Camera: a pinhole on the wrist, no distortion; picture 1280 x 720 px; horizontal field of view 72.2 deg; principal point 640.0 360.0 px. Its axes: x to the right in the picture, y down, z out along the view. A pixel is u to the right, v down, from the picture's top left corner.
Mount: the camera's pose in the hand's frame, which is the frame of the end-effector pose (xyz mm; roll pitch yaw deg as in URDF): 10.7 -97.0 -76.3 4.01 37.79 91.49
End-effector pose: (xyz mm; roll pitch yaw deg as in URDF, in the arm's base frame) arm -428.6 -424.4 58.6 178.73 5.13 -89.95
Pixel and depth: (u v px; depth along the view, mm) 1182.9 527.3 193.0
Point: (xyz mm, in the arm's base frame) -544.9 -406.3 58.1
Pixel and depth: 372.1 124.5 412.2
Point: -489.9 -541.4 -271.5
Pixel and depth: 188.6 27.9 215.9
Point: -378.2 -516.0 -108.8
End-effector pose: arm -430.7 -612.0 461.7 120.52 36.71 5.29
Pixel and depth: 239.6 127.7 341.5
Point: -402.9 -848.3 264.6
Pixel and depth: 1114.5 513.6 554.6
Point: -251.8 -998.9 757.2
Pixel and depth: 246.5 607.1 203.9
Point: -513.8 -721.9 393.5
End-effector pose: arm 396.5 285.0 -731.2 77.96 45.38 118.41
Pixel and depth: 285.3 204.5 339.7
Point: 579.9 505.0 -755.6
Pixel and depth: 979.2 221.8 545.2
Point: 322.3 697.3 -509.3
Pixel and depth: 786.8 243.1 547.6
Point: 433.0 688.5 -554.3
